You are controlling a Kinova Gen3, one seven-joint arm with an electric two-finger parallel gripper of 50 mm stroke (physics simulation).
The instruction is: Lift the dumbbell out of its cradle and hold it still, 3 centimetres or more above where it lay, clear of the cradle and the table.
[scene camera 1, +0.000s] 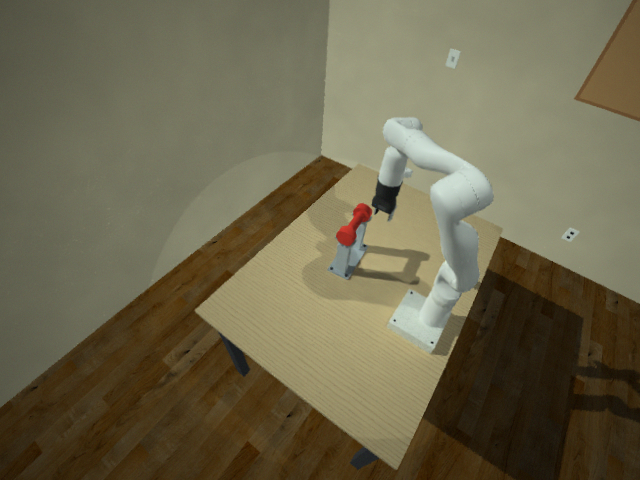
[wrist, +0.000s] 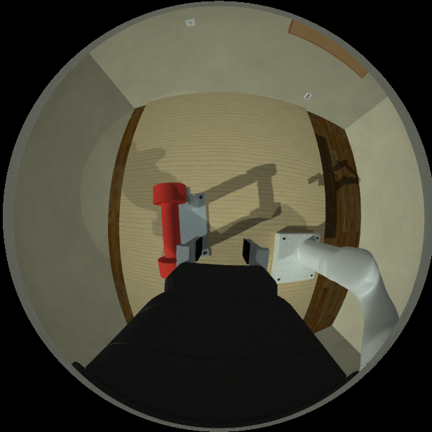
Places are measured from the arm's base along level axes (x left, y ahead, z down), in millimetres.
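Pixels of known places: gripper, fingertip midpoint: (scene camera 1: 382, 216); arm's base, link origin: (scene camera 1: 431, 316).
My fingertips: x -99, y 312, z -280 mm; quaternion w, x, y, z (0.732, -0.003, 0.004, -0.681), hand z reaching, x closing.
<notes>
Ahead of a thing's pixels: the offset from my fingertips to its top centre. Level surfaces: height alone.
A red dumbbell {dx -10, dy +104, dz +71 mm} (scene camera 1: 355, 224) (wrist: 170, 227) lies across the tops of the two uprights of a grey cradle {dx -10, dy +104, dz +119 mm} (scene camera 1: 342, 259) (wrist: 194, 222), which stands on the table. My gripper (scene camera 1: 383, 214) (wrist: 222, 246) is open and empty. In the scene view it hangs above the table, beside the dumbbell's far end. In the wrist view the dumbbell lies left of both fingers, with its lower end partly hidden behind the left finger and the gripper body. The cradle's base plate shows between the dumbbell and the fingers.
The wooden table {dz +328 mm} (scene camera 1: 310, 320) (wrist: 225, 130) carries the cradle and the arm's white base plate (scene camera 1: 408, 320) (wrist: 295, 270), which is on the right. Shadows of the cradle and dumbbell fall on the table towards the arm's base. Walls stand behind and to the left.
</notes>
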